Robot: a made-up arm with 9 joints.
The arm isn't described. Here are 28 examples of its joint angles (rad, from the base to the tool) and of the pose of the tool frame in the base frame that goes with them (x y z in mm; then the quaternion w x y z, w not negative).
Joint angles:
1: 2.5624 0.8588 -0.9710 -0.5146 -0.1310 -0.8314 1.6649 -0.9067 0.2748
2: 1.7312 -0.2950 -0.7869 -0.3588 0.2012 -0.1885 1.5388 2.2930 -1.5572
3: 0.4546 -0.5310 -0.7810 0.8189 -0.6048 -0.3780 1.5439 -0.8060 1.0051
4: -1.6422 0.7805 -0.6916 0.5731 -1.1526 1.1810 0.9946 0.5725 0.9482
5: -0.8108 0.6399 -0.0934 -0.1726 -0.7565 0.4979 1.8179 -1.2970 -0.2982
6: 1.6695 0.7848 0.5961 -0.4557 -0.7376 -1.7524 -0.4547 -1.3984 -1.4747
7: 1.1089 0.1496 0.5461 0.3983 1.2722 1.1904 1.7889 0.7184 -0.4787
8: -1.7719 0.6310 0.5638 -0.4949 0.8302 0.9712 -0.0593 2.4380 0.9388
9: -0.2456 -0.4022 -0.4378 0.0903 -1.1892 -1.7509 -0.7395 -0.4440 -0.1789
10: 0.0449 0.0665 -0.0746 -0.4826 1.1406 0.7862 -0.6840 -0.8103 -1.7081
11: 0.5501 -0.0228 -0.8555 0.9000 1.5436 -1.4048 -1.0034 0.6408 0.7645
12: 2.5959 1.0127 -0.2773 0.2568 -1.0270 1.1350 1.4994 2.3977 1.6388
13: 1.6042 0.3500 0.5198 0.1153 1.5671 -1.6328 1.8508 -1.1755 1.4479
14: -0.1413 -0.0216 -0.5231 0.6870 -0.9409 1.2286 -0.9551 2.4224 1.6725
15: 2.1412 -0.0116 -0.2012 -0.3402 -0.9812 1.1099 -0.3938 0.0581 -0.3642
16: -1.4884 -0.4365 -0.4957 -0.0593 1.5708 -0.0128 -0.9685 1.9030 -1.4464
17: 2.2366 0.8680 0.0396 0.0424 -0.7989 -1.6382 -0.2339 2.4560 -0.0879
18: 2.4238 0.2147 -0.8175 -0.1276 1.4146 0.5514 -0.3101 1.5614 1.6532
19: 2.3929 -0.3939 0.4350 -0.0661 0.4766 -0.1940 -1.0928 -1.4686 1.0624
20: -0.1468 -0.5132 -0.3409 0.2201 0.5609 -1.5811 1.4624 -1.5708 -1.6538
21: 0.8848 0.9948 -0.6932 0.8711 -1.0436 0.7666 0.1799 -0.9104 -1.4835
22: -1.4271 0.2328 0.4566 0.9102 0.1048 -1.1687 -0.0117 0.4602 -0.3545
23: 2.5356 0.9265 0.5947 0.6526 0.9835 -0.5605 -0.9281 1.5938 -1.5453
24: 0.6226 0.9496 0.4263 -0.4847 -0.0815 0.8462 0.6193 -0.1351 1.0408
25: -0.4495 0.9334 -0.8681 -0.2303 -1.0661 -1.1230 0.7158 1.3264 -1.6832
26: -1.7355 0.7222 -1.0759 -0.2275 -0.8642 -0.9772 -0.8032 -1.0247 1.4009
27: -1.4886 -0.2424 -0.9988 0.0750 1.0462 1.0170 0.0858 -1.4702 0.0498
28: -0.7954 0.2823 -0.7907 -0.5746 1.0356 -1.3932 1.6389 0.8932 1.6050
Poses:
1: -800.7 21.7 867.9 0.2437 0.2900 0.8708 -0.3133
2: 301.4 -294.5 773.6 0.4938 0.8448 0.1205 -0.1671
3: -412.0 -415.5 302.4 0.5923 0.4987 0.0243 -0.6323
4: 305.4 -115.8 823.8 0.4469 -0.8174 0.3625 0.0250
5: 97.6 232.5 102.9 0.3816 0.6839 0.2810 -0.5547
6: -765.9 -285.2 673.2 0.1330 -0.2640 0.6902 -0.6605
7: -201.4 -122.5 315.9 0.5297 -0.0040 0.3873 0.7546
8: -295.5 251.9 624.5 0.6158 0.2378 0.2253 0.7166
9: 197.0 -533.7 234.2 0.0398 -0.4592 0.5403 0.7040
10: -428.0 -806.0 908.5 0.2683 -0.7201 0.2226 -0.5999
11: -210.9 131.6 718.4 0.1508 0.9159 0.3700 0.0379
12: 161.2 -461.3 556.3 0.1248 0.7438 -0.4865 -0.4411
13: 416.3 308.7 558.0 0.6832 -0.2014 0.2432 0.6585
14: -129.7 -73.6 233.4 0.1335 0.5449 0.1037 -0.8213
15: 226.5 24.5 985.1 0.1985 -0.9058 -0.1429 0.3459
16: -21.5 -209.1 1023.9 0.7062 0.4359 -0.3553 0.4302
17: -94.7 -319.6 379.8 0.6374 -0.4590 0.4851 0.3843
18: 80.2 -208.3 984.2 0.7155 -0.6946 -0.0738 -0.0128
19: -594.1 -477.8 195.7 0.1850 0.1856 -0.8024 -0.5361
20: -350.5 -170.4 1435.8 0.4158 0.5076 -0.6947 0.2948
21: 617.6 120.5 846.7 0.6224 -0.4659 -0.5783 0.2471
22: -293.9 206.5 938.0 0.3712 0.7845 0.3960 0.2999
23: 229.8 -160.0 611.8 0.4457 0.5570 0.6254 -0.3163
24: -208.7 -647.7 921.4 0.2787 0.0421 -0.9093 0.3062
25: 259.7 -145.5 462.9 0.1709 0.5969 0.6136 -0.4878
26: 570.9 336.3 364.1 0.6747 0.2902 0.3960 0.5512
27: -517.6 -165.8 87.5 0.5598 0.3459 0.5848 -0.4743
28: 104.1 -487.5 361.7 0.8048 0.5207 0.0281 -0.2835
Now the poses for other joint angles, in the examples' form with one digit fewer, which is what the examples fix.
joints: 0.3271 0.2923 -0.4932 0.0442 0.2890 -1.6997 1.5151 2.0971 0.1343
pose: 49 -201 275 0.805 -0.249 0.316 0.436
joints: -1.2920 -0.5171 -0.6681 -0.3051 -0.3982 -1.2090 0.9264 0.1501 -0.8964
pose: 79 -166 142 0.577 -0.247 0.035 0.778
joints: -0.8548 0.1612 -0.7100 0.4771 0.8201 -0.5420 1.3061 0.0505 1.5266
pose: -325 -392 357 0.539 0.616 0.126 -0.561
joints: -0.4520 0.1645 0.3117 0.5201 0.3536 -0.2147 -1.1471 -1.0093 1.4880
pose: -247 -139 67 0.374 0.780 0.360 -0.351
